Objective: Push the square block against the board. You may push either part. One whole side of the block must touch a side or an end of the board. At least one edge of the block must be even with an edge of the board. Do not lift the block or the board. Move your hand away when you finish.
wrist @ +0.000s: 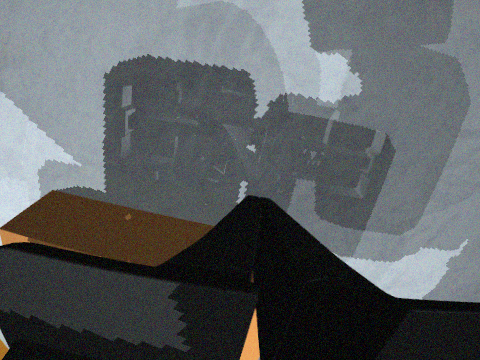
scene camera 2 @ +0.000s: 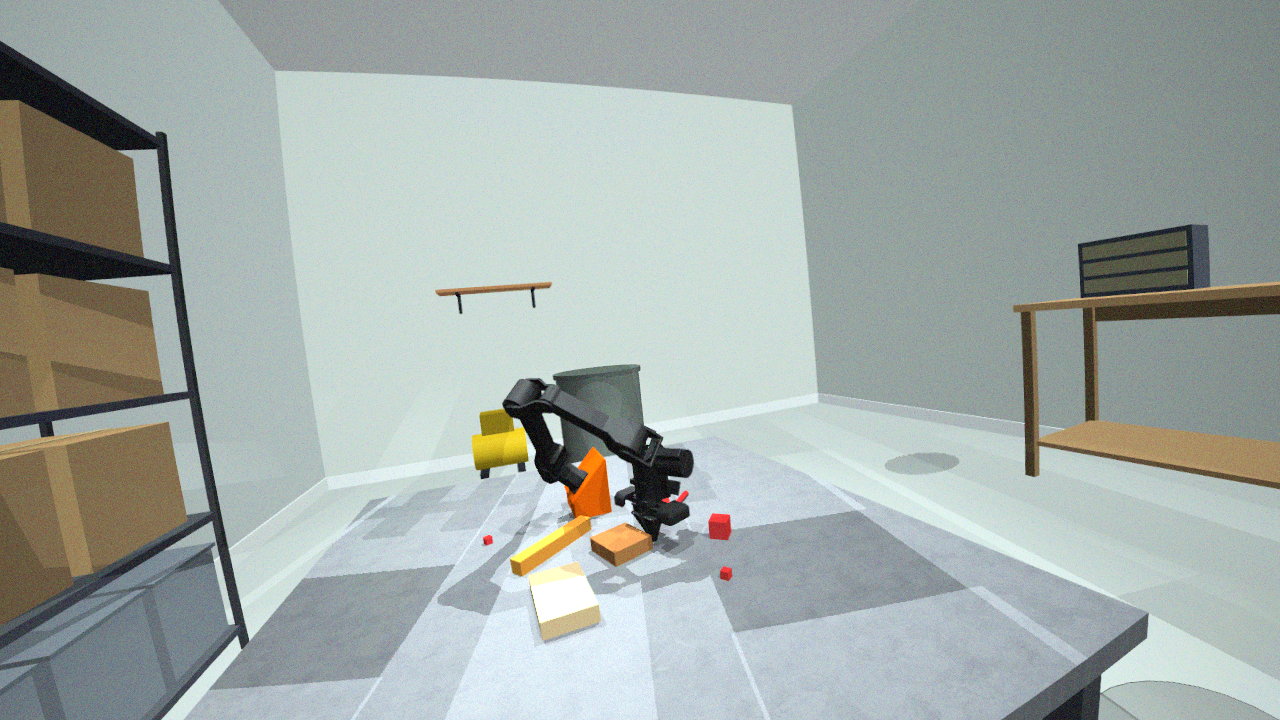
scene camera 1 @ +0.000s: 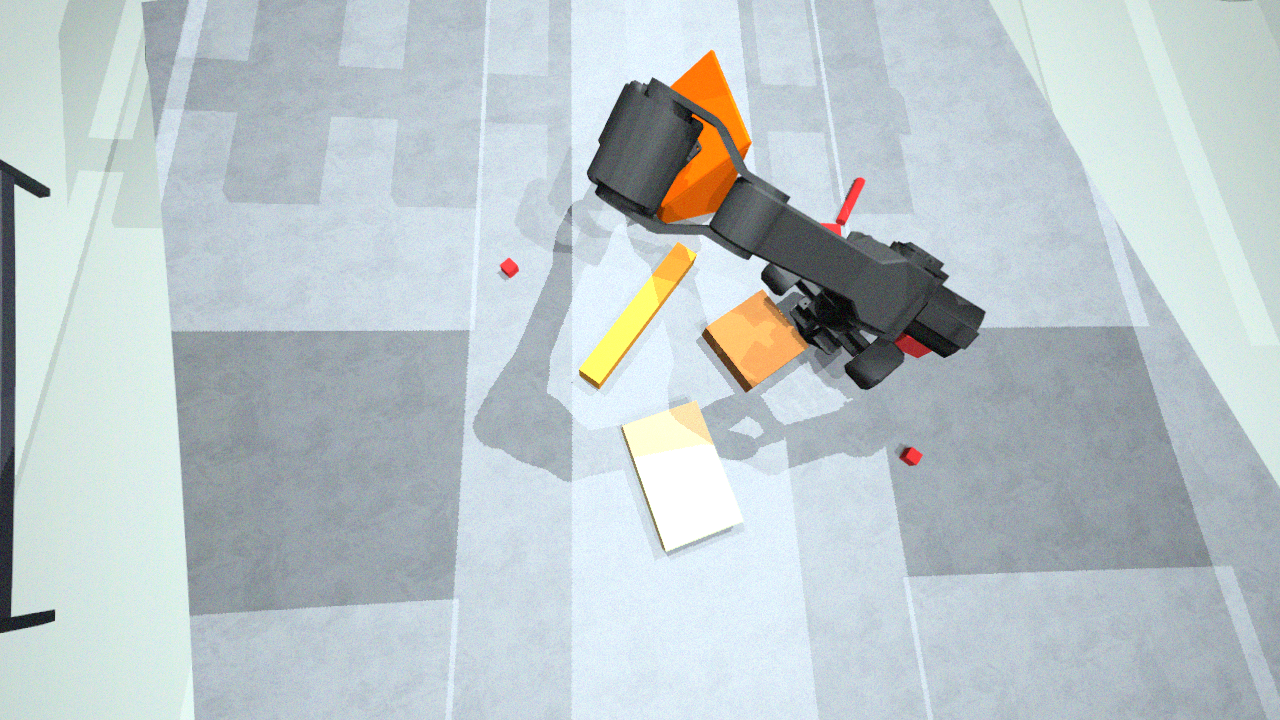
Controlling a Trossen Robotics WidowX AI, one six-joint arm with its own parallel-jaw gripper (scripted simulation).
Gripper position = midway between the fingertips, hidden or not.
Note:
My gripper (scene camera 1: 804,337) is shut and holds nothing. Also in view: a cream slab (scene camera 1: 686,490) and a square block (scene camera 1: 753,340).
The cream slab is seen too in scene camera 2 (scene camera 2: 563,600). The square block shows as well in scene camera 2 (scene camera 2: 620,544). My gripper also shows in the wrist view (wrist: 255,208) and in scene camera 2 (scene camera 2: 654,541). The wrist view misses the cream slab: it is out of frame.

